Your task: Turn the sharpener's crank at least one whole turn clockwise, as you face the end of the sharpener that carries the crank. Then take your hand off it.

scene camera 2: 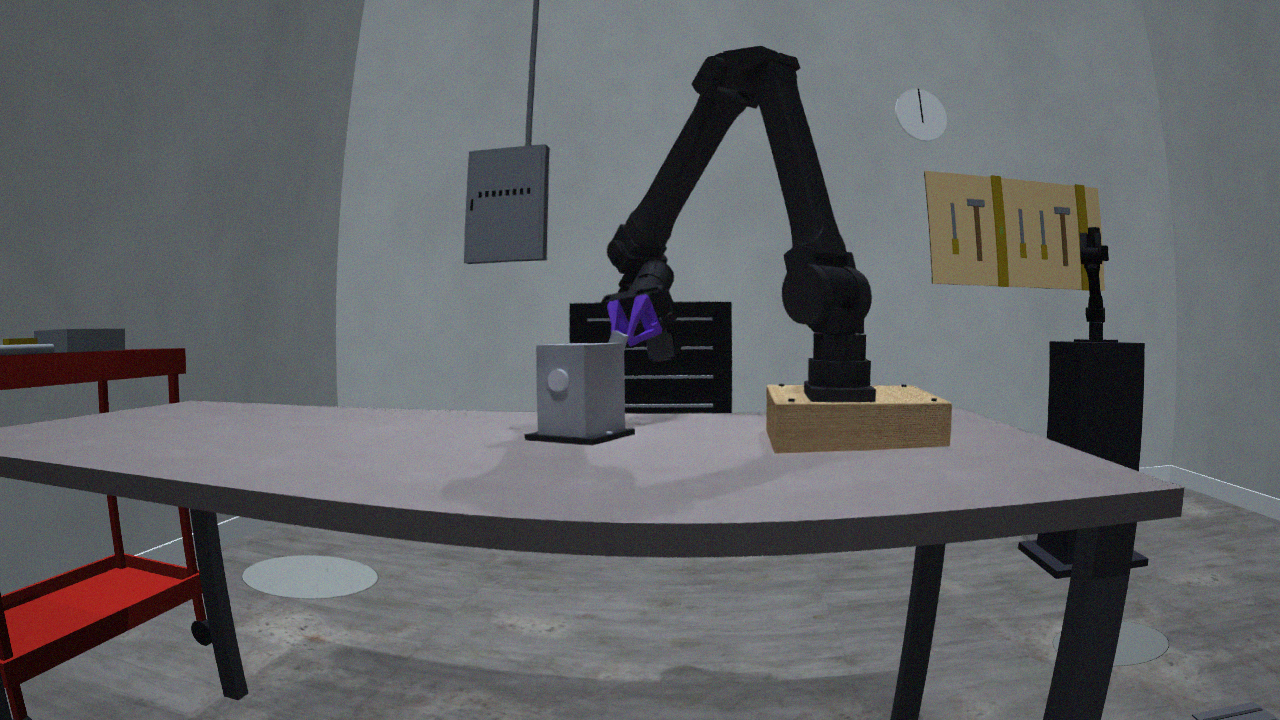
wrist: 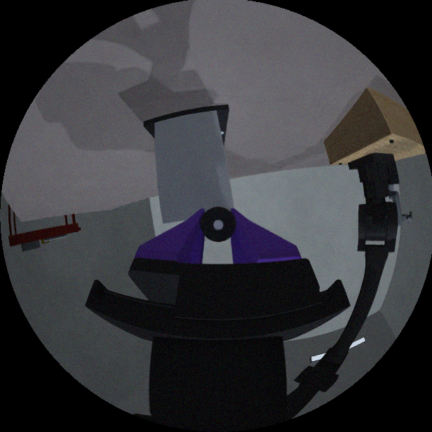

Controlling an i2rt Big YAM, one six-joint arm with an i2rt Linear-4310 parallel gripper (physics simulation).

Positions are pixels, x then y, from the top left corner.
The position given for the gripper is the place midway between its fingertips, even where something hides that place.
The gripper shows in scene camera 2 (pixel 621 343) and in the wrist view (pixel 217 214).
